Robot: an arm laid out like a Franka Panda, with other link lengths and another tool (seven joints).
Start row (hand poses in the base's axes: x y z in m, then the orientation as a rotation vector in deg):
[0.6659, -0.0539, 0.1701, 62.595, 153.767, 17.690]
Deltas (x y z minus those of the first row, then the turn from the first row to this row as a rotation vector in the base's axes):
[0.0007, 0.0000, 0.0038, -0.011, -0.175, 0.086]
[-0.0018, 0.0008, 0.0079, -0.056, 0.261, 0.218]
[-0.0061, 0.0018, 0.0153, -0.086, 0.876, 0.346]
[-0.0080, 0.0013, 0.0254, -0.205, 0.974, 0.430]
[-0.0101, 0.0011, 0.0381, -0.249, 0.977, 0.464]
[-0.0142, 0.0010, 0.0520, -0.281, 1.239, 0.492]
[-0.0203, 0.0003, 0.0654, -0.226, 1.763, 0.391]
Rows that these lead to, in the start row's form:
[0.6666, -0.0539, 0.1739, 62.402, 153.667, 17.771]
[0.6641, -0.0531, 0.1780, 62.409, 154.124, 17.530]
[0.6598, -0.0521, 0.1854, 62.503, 154.737, 17.223]
[0.6579, -0.0526, 0.1955, 62.402, 154.859, 17.027]
[0.6558, -0.0528, 0.2082, 62.346, 154.877, 16.971]
[0.6517, -0.0529, 0.2221, 62.415, 155.119, 16.808]
[0.6456, -0.0536, 0.2355, 62.794, 155.520, 16.618]

